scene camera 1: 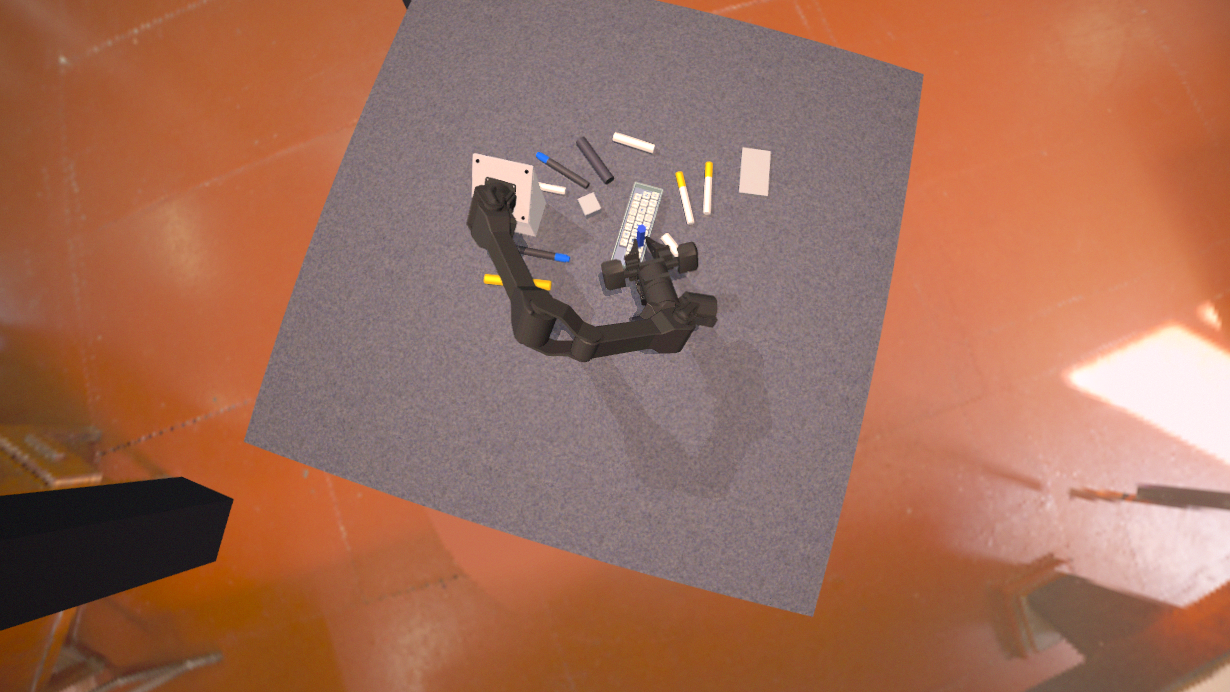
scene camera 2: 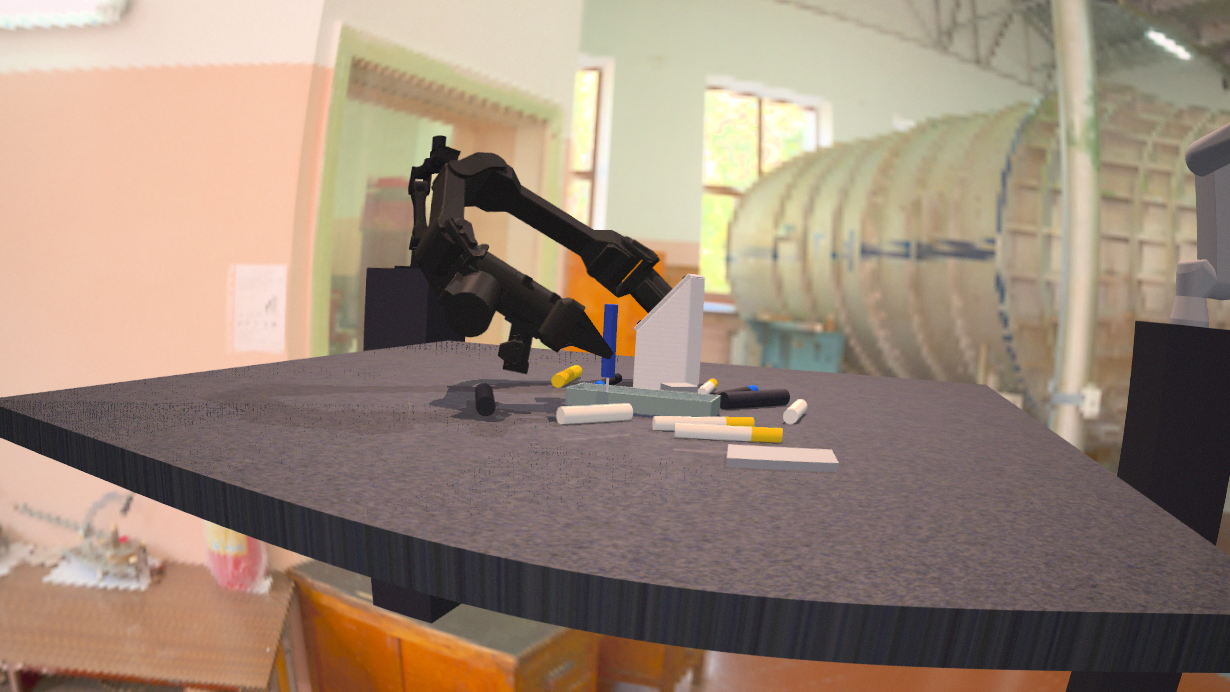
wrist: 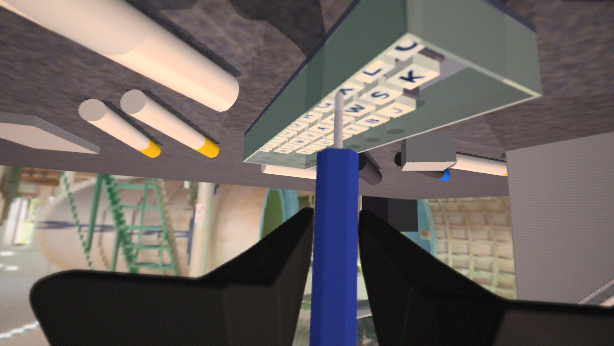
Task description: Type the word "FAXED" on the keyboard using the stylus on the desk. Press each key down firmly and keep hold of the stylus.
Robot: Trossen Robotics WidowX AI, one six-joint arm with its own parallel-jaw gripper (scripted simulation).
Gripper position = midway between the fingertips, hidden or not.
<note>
I see my gripper (scene camera 2: 609, 355), a blue stylus (scene camera 2: 610, 310) and a dark cylinder (scene camera 2: 739, 399).
My gripper is seen too in scene camera 1 (scene camera 1: 640, 238) and in the wrist view (wrist: 335, 218).
</note>
